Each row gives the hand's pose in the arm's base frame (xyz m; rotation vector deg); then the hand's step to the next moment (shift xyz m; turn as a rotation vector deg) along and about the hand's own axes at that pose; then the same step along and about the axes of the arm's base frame.
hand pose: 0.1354 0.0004 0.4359 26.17 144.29 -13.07
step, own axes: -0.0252 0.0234 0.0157 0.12 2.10 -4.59
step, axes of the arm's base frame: 0.0362 0.0108 -0.0004 -1.62 3.16 3.59
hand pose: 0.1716 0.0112 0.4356 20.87 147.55 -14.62
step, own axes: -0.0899 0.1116 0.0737 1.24 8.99 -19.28
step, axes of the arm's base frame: 0.1432 0.0686 -0.0276 -7.37 13.57 14.68
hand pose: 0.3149 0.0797 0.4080 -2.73 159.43 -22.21
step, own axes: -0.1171 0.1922 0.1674 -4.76 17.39 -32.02
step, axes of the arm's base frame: 0.1678 0.1505 -0.1670 -5.76 25.44 25.88
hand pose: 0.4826 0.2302 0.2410 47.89 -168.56 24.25
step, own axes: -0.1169 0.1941 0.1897 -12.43 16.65 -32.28
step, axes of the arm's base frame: 0.0024 0.1655 -0.2448 1.15 28.80 25.36
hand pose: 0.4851 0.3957 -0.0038 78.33 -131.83 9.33
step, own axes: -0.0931 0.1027 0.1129 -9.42 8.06 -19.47
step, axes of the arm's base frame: -0.0868 0.0894 -0.1282 3.17 17.92 14.19
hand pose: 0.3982 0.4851 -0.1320 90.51 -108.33 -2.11
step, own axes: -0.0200 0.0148 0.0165 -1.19 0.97 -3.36
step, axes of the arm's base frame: -0.0201 0.0154 -0.0159 0.89 2.59 2.47
